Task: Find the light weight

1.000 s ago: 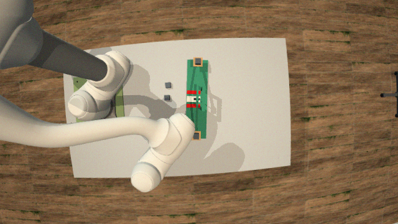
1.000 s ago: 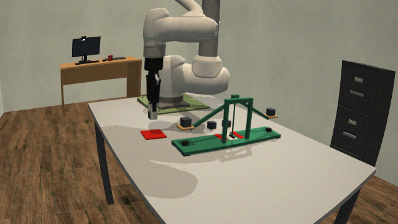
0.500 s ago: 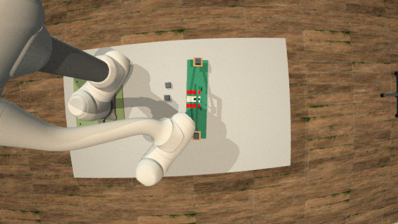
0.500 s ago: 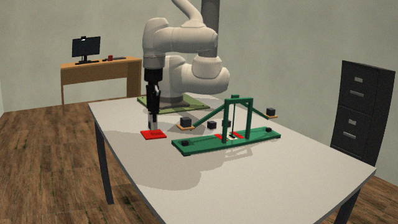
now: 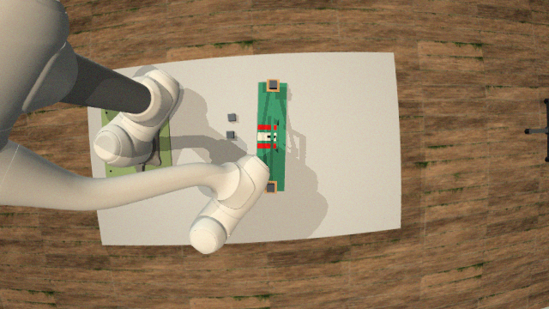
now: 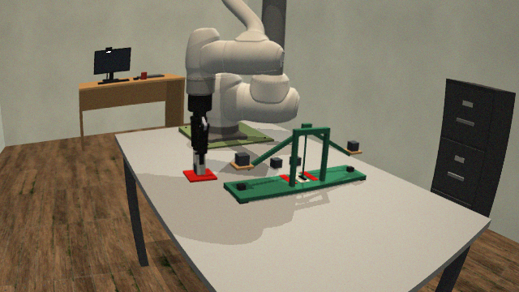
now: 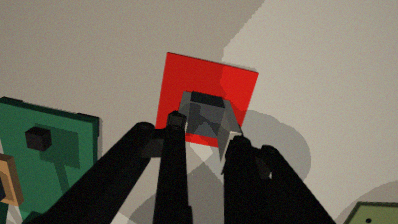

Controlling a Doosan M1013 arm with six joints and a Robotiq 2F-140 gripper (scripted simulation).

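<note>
Right now the red dish is 40 mm below my hand. Round my hand: green rocker balance (260 mm to the left, 180 mm ahead, 50 mm above).
</note>
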